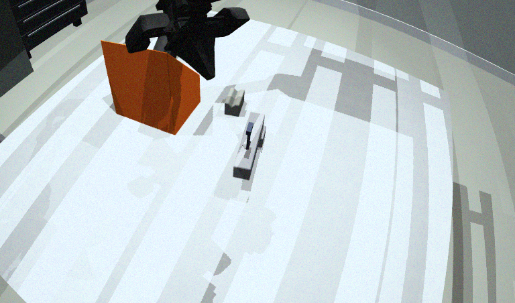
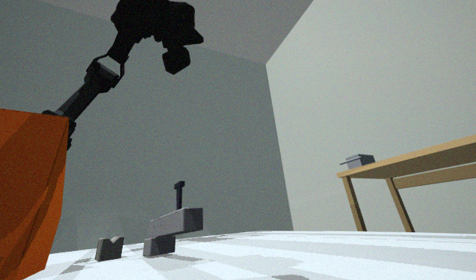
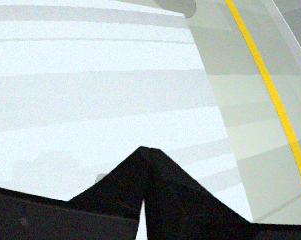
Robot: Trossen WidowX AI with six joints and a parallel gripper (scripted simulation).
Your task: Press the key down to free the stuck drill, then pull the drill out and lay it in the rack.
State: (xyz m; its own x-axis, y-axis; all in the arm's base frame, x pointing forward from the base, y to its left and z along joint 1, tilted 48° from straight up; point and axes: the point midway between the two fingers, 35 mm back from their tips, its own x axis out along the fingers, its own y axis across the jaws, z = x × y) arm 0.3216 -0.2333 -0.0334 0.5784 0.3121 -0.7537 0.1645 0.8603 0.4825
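The blue key is 260 mm below my gripper tip, 160 mm to the left of it and 20 mm behind it. The rest, counted from my gripper tip: rack (340 mm below, 320 mm to the left, 160 mm behind); drill (310 mm below, 210 mm to the left, 40 mm behind); housing (320 mm below, 190 mm to the left, 30 mm behind).
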